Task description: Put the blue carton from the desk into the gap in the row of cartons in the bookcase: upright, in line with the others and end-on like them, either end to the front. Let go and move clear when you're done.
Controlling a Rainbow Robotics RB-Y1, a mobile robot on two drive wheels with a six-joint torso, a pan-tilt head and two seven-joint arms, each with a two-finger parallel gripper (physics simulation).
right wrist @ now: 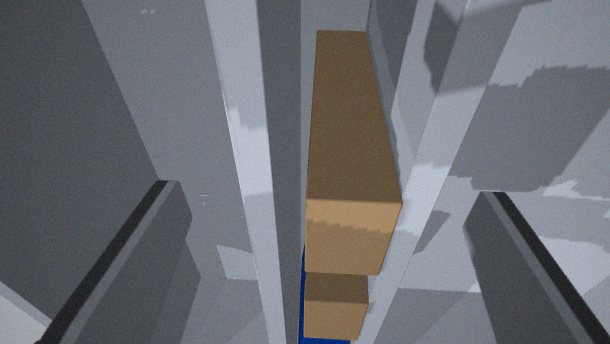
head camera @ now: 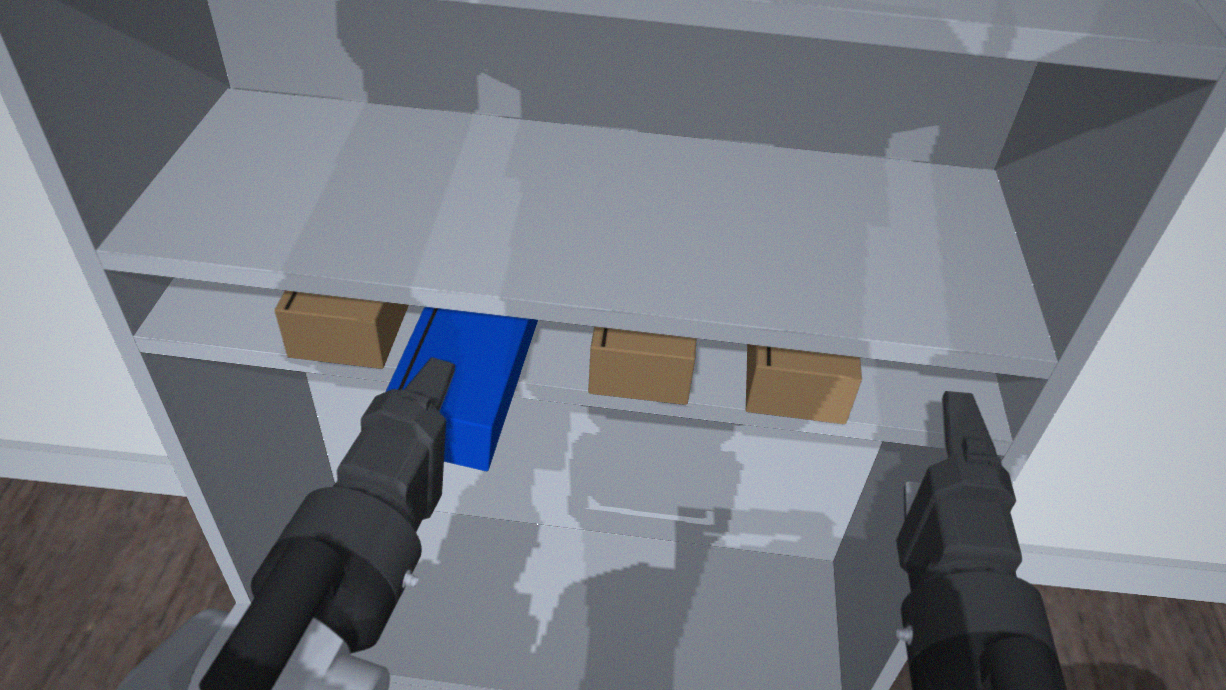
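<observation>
The blue carton (head camera: 476, 368) (right wrist: 327, 342) lies with its far part under the upper shelf, between the left and middle brown cartons, nearer the left one. Its near end juts out past the lower shelf's front edge. Whether it rests on the shelf cannot be told. My left gripper (head camera: 439, 377) is shut on its near part; one finger shows on top, the other is hidden. Brown cartons (head camera: 332, 336) (head camera: 641, 368) (head camera: 802, 385) stand end-on on the lower shelf (head camera: 557, 351); two show in the right wrist view (right wrist: 350, 235) (right wrist: 335, 320). My right gripper (head camera: 959, 398) (right wrist: 325, 204) is open and empty, before the shelf's right end.
The upper shelf (head camera: 686, 222) hangs close over the carton row and hides its far part. The bookcase's right side panel (head camera: 1106, 214) rises beyond my right gripper. A lower compartment (head camera: 634, 591) opens below the row.
</observation>
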